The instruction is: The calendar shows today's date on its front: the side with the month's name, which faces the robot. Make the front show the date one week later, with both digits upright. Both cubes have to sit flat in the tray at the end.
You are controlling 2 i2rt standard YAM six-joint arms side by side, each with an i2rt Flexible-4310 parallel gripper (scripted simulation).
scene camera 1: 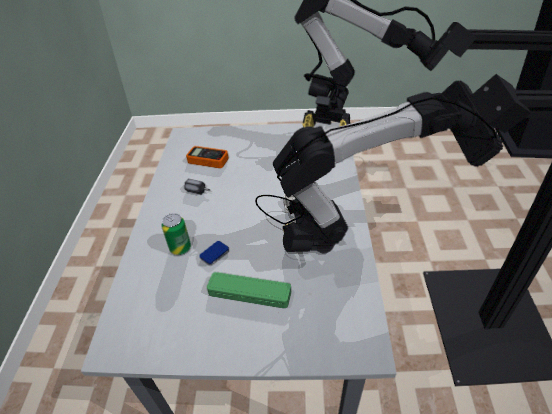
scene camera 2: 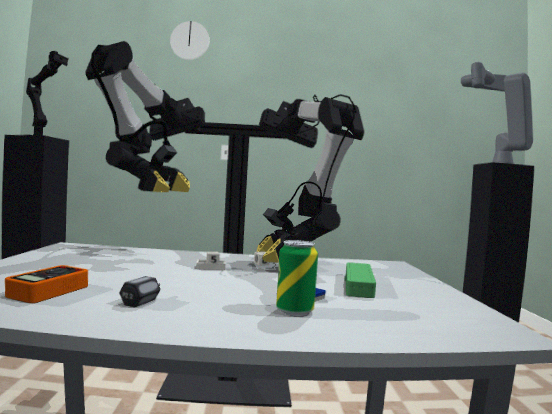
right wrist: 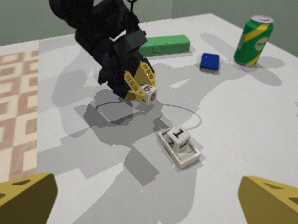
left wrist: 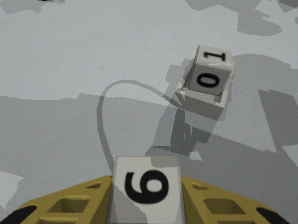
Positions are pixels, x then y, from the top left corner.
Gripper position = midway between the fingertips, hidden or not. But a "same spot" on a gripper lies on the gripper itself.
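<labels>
The right gripper appears in scene camera 1 (321,136), and a green box appears in scene camera 1 too. Scene camera 2 shows the right gripper and the green box as well. On the green box, (scene camera 1: 240,288) is the same spot as (scene camera 2: 366,273). On the right gripper, (right wrist: 39,191) is the same spot as (scene camera 2: 186,186). The right gripper can be seen in the right wrist view, and the green box is visible in the right wrist view (162,45). In the left wrist view the right gripper is out of frame, and in the left wrist view the green box is out of frame too.
</labels>
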